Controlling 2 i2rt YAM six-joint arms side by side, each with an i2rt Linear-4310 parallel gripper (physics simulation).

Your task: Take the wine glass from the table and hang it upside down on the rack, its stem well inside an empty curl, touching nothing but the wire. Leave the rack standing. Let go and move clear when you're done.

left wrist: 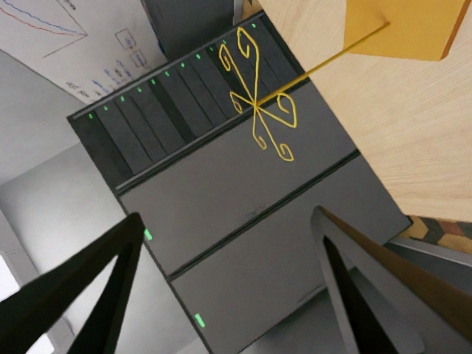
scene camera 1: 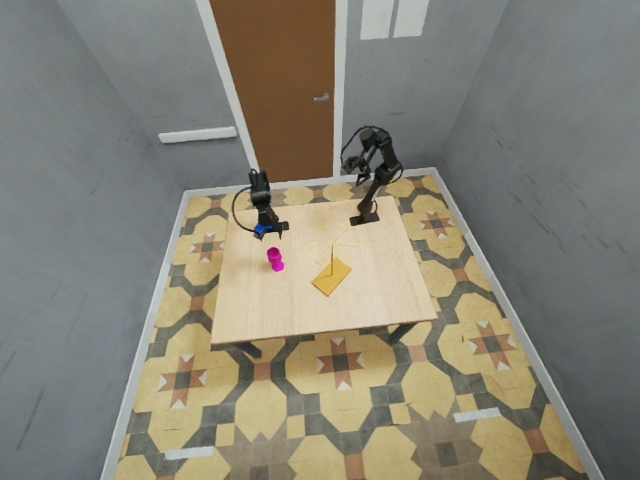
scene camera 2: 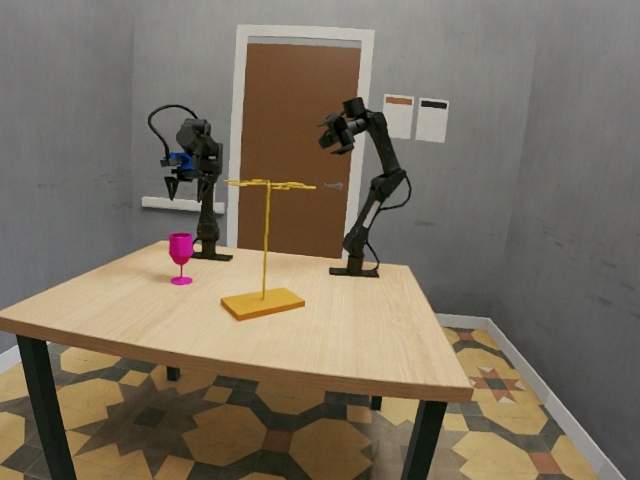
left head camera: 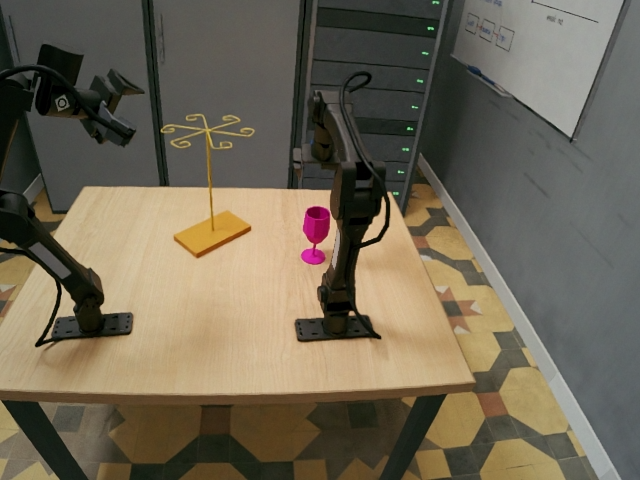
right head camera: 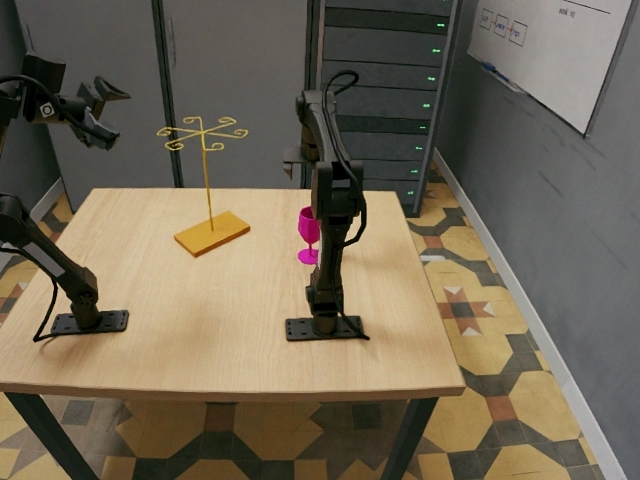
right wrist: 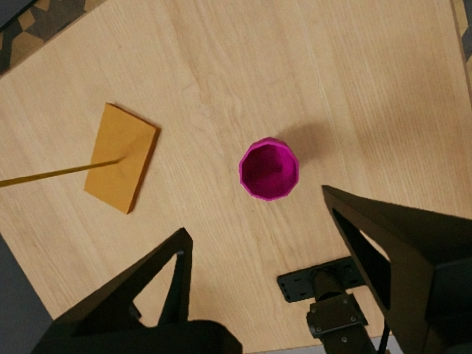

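A magenta wine glass [left head camera: 316, 227] [right head camera: 308, 227] [scene camera 1: 274, 255] [scene camera 2: 180, 249] [right wrist: 269, 170] stands upright on the table; the right arm partly covers it in the right head view. The yellow wire rack stands upright on its orange base [left head camera: 201, 243] [right head camera: 199, 243] [scene camera 1: 323, 284] [scene camera 2: 263, 305] [left wrist: 410, 30] [right wrist: 125, 145]; its several curls look empty. My right gripper [scene camera 1: 271, 239] [scene camera 2: 186, 199] [right wrist: 250, 215] is open, fingers down, above the height of the glass and set back toward its own arm's base. My left gripper [left head camera: 137, 113] [right head camera: 123, 117] [scene camera 2: 325, 138] [left wrist: 228, 216] is open and empty, high up and apart from the rack.
The wooden table [left head camera: 217, 361] [right head camera: 217, 356] [scene camera 2: 361, 335] carries both arm bases. The right arm's base [left head camera: 307, 329] [right wrist: 295, 286] is near the glass. The rack's post and curls rise to the left of the glass in both head views. Grey cabinets [left head camera: 227, 77] stand behind the table.
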